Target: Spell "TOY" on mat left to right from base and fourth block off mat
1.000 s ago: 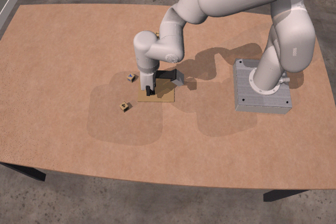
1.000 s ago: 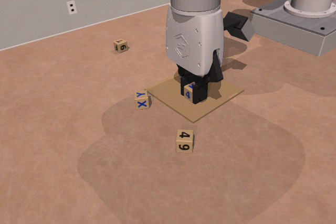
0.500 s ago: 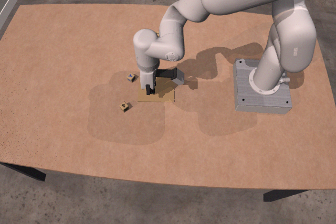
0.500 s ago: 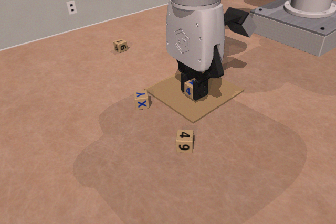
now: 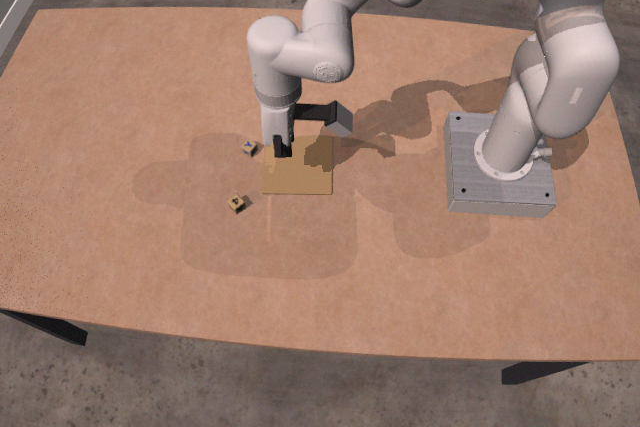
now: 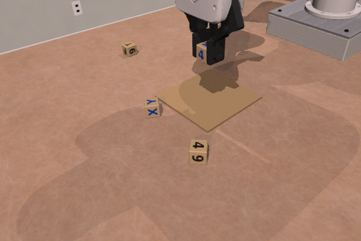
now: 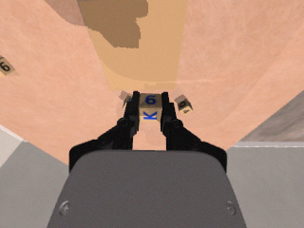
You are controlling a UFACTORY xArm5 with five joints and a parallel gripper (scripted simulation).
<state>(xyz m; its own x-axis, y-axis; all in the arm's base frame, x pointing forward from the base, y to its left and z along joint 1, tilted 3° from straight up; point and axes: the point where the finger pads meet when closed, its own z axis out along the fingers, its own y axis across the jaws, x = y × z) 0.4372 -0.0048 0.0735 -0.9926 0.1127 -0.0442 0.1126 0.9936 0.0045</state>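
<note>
Right now the O block is 10 mm below my hand. The rest, counted from my hand: tan mat (20 mm behind, 20 mm to the right, 110 mm below); T block (30 mm behind, 280 mm to the right, 100 mm below).
</note>
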